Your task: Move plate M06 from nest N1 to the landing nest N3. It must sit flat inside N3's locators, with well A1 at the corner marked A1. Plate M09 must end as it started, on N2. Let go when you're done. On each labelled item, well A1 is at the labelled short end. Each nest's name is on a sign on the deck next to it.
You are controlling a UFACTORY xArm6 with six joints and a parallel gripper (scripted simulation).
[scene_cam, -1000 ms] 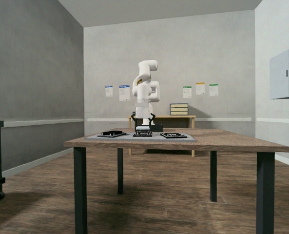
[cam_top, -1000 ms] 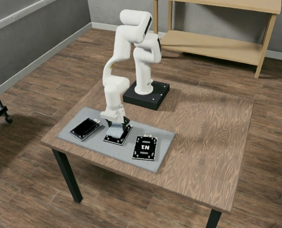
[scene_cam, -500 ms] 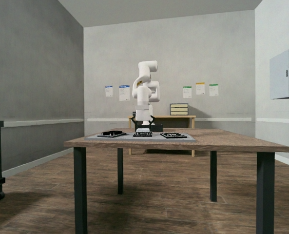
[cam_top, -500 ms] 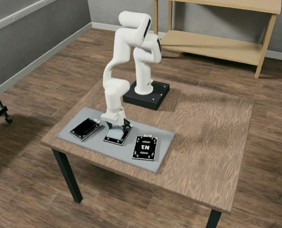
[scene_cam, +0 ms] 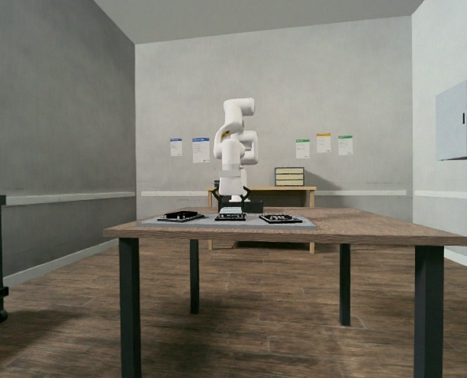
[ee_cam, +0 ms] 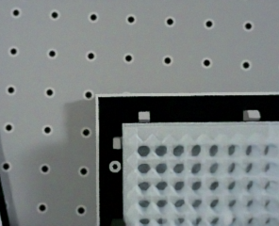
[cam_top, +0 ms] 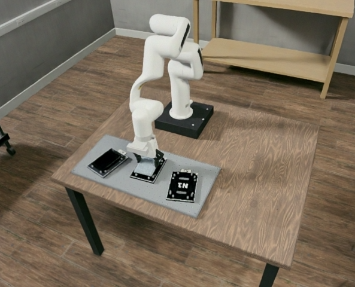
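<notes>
My gripper is now 4 cm above the nest N3. The rest, counted from my hand: black plate (7 cm ahead, 20 cm to the right, 3 cm below); white well plate (1 cm below); nest N1 (2 cm ahead, 20 cm to the left, 4 cm below).
</notes>
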